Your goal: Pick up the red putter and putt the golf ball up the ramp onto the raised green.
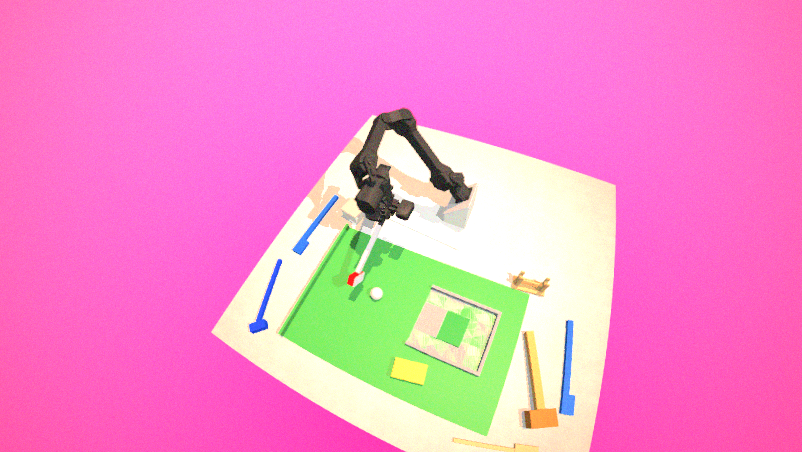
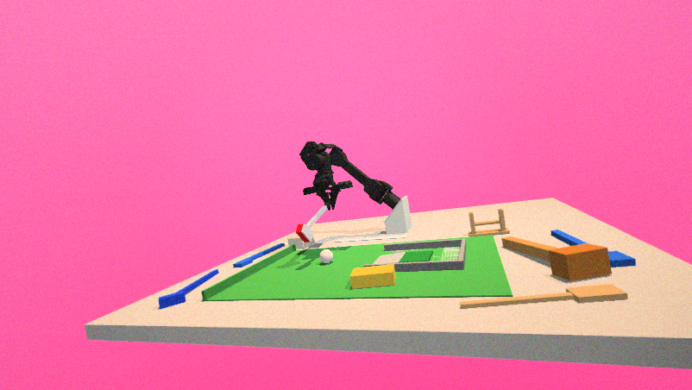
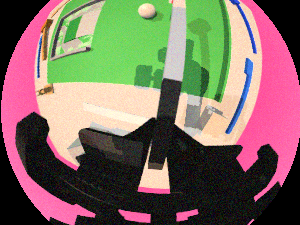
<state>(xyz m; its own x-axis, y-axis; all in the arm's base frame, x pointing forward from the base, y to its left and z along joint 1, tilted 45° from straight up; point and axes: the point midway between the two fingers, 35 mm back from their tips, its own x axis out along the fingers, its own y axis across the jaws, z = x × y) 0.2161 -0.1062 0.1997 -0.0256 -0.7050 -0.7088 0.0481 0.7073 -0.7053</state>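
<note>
The red putter is 12 cm ahead of my gripper tip. The rest, counted from my gripper tip: low green wall (25 cm ahead, 18 cm to the right, 13 cm below); then yellow block (42 cm ahead, 25 cm to the left, 12 cm below); then white golf ball (23 cm ahead, 5 cm to the left, 12 cm below).
</note>
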